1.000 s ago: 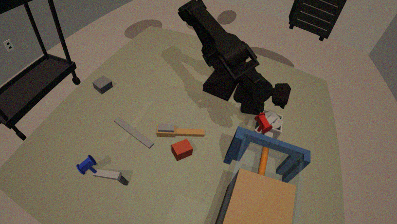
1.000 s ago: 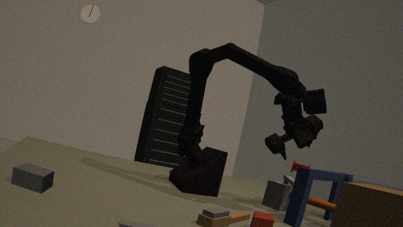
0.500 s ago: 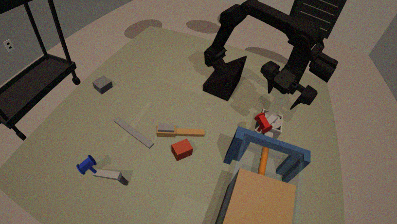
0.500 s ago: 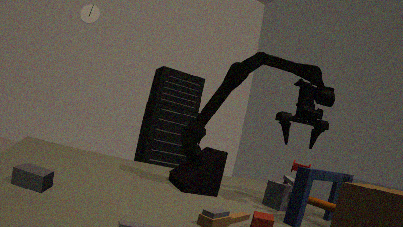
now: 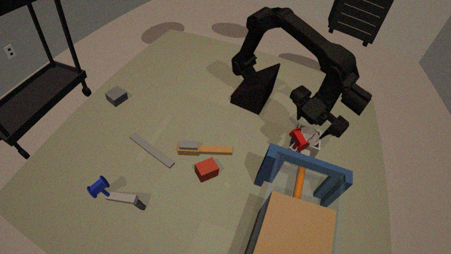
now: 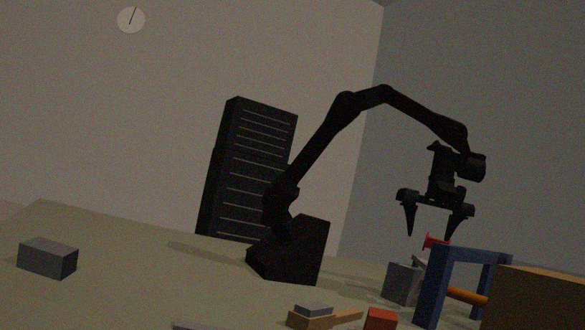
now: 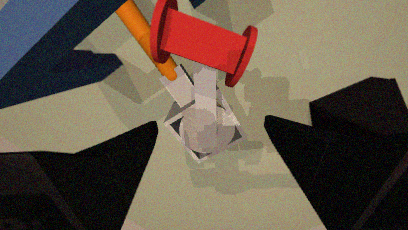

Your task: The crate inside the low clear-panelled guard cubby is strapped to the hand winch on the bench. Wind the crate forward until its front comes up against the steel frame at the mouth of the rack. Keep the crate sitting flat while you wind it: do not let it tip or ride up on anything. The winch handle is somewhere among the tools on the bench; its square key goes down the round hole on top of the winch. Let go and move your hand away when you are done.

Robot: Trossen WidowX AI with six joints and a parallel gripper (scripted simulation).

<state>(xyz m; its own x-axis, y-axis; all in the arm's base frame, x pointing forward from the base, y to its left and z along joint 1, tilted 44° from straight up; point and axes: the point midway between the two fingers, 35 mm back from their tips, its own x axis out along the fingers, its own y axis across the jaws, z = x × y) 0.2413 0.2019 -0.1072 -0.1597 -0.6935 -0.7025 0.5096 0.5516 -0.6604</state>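
Right now the red-knobbed winch handle is 1 cm ahead of my gripper tip, 1 cm to the right of it and 5 cm below it. Also, from my gripper tip: grey winch: 6 cm behind, 2 cm to the left, 13 cm below; wooden brush: 9 cm ahead, 31 cm to the right, 14 cm below; red knob: 5 cm ahead, 3 cm to the right, 2 cm below.
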